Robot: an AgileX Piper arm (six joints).
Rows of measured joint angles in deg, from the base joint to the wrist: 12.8 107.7 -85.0 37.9 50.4 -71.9; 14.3 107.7 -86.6 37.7 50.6 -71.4; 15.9 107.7 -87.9 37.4 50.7 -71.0; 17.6 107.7 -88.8 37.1 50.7 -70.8; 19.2 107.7 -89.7 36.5 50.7 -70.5; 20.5 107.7 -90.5 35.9 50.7 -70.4; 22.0 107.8 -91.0 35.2 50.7 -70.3; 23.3 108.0 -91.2 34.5 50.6 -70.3; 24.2 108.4 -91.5 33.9 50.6 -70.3; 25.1 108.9 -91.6 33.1 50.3 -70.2; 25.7 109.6 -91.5 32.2 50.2 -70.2; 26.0 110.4 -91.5 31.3 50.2 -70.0; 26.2 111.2 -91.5 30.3 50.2 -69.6; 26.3 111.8 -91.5 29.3 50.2 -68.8; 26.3 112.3 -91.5 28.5 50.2 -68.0; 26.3 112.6 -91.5 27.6 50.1 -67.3; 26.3 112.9 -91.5 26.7 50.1 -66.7; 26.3 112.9 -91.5 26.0 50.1 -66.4; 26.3 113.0 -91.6 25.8 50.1 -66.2; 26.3 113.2 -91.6 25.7 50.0 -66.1; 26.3 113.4 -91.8 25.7 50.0 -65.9
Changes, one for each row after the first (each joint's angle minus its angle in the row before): 1.5 0.0 -1.6 -0.2 0.2 0.5; 1.6 0.0 -1.3 -0.3 0.1 0.4; 1.7 0.0 -0.9 -0.3 0.0 0.2; 1.6 0.0 -0.9 -0.6 0.0 0.3; 1.3 0.0 -0.8 -0.6 0.0 0.1; 1.5 0.1 -0.5 -0.7 0.0 0.1; 1.3 0.2 -0.2 -0.7 -0.1 0.0; 0.9 0.4 -0.3 -0.6 0.0 0.0; 0.9 0.5 -0.1 -0.8 -0.3 0.1; 0.6 0.7 0.1 -0.9 -0.1 0.0; 0.3 0.8 0.0 -0.9 0.0 0.2; 0.2 0.8 0.0 -1.0 0.0 0.4; 0.1 0.6 0.0 -1.0 0.0 0.8; 0.0 0.5 0.0 -0.8 0.0 0.8; 0.0 0.3 0.0 -0.9 -0.1 0.7; 0.0 0.3 0.0 -0.9 0.0 0.6; 0.0 0.0 0.0 -0.7 0.0 0.3; 0.0 0.1 -0.1 -0.2 0.0 0.2; 0.0 0.2 0.0 -0.1 -0.1 0.1; 0.0 0.2 -0.2 0.0 0.0 0.2
